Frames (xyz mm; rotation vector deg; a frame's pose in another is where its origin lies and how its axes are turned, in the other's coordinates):
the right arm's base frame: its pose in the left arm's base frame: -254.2 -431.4 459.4 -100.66 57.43 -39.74
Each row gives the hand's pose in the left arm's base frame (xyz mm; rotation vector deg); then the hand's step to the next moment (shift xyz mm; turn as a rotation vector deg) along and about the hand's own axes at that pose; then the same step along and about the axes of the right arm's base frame.
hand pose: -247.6 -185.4 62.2 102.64 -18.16 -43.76
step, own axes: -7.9 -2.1 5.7 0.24 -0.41 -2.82
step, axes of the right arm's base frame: -5.7 3.2 -7.5 -0.88 -1.09 2.49
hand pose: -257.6 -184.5 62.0 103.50 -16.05 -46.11
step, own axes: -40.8 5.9 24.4 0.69 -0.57 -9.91
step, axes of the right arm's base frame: -23.8 -1.5 -41.5 -2.84 -4.57 8.37
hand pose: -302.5 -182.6 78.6 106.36 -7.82 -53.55
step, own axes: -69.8 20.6 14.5 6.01 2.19 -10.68
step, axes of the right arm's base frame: -36.1 -34.1 -55.1 2.54 -5.09 11.07
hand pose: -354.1 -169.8 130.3 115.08 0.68 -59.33
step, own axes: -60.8 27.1 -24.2 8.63 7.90 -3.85
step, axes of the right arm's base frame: -23.9 -61.0 -26.8 10.18 -3.13 6.18
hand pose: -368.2 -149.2 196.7 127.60 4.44 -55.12
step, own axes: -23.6 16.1 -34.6 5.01 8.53 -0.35
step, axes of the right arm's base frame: -7.2 -44.3 -1.5 9.55 -2.29 1.22
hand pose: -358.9 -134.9 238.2 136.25 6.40 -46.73
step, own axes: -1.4 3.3 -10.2 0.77 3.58 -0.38
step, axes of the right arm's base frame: -0.2 -10.5 2.4 3.30 -1.57 -0.47
